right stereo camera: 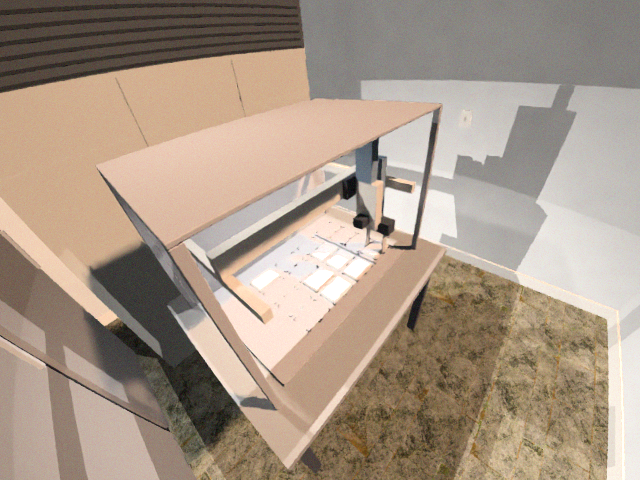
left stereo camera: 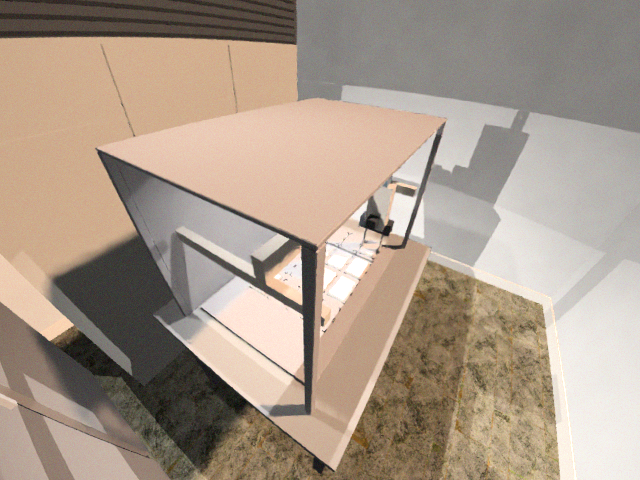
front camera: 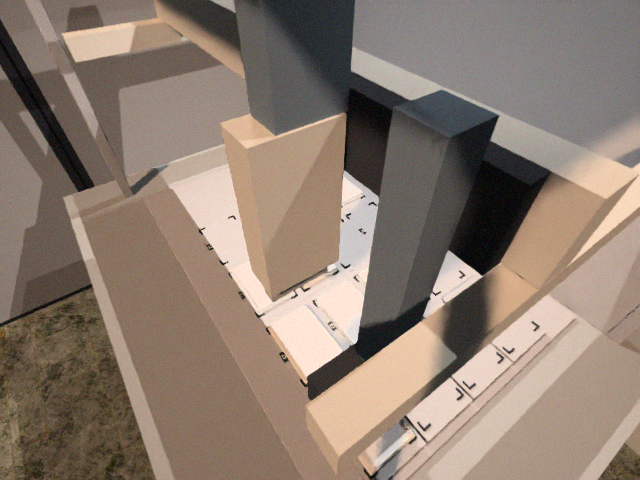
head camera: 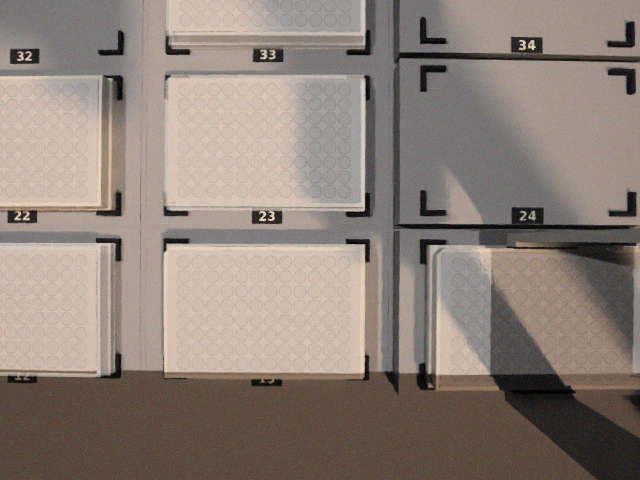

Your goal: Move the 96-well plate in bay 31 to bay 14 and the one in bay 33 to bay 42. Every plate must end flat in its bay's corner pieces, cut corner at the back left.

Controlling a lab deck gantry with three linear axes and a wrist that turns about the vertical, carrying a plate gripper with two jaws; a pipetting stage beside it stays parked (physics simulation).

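Frame: origin at the robot's base, x left, y ahead, z down, level; millimetres.
Seen in the pictures: gripper, fingertip midpoint: [right stereo camera: 375, 248] [left stereo camera: 370, 248] [head camera: 535, 317]; robot's base, origin of the base link: [right stereo camera: 309, 331] [left stereo camera: 324, 331] [front camera: 200, 230].
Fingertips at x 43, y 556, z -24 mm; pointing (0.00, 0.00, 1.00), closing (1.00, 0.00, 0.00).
Pixels of each thing's top centre, then the offset from my fingertips to it. "pt": a spot on its surface instead.
- 96-well plate for bay 14, middle of its top: [head camera: 543, 319] [front camera: 365, 414] [right stereo camera: 375, 247] [left stereo camera: 371, 247] dx +0, dy +0, dz -7 mm
- 96-well plate, surface spot: [head camera: 266, 12] pt dx +187, dy -163, dz +9 mm
- bay 13, surface spot: [head camera: 264, 310] pt dx +2, dy -163, dz +9 mm
- bay 23, surface spot: [head camera: 264, 142] pt dx +106, dy -164, dz +9 mm
- bay 22, surface spot: [head camera: 46, 144] pt dx +105, dy -301, dz +9 mm
- bay 12, surface spot: [head camera: 46, 310] pt dx +1, dy -300, dz +9 mm
- Bay 24, surface spot: [head camera: 527, 142] pt dx +107, dy +0, dz +9 mm
The 96-well plate for bay 14 [head camera: 527, 310] [front camera: 386, 445] sits low within the bay's corner pieces, its back left corner looking cut; its right edge is outside the head view. Whether its underside touches the bay is too close to tell. My gripper [left stereo camera: 371, 246] [right stereo camera: 375, 247] is shut on this plate from back and front; the beam hides most of it in the front view. The other 96-well plate [head camera: 266, 12] lies in bay 33, with its front part showing in the head view. Bays 31 and 42 do not show in the head view.
Neighbouring plates lie in bay 13 [head camera: 264, 310], bay 23 [head camera: 264, 142], bay 22 [head camera: 46, 144] and bay 12 [head camera: 46, 310]. Bay 24 [head camera: 527, 142] holds no plate. Another plate [right stereo camera: 264, 279] lies at the back left of the deck. A tan beam [front camera: 382, 397] crosses above the deck.
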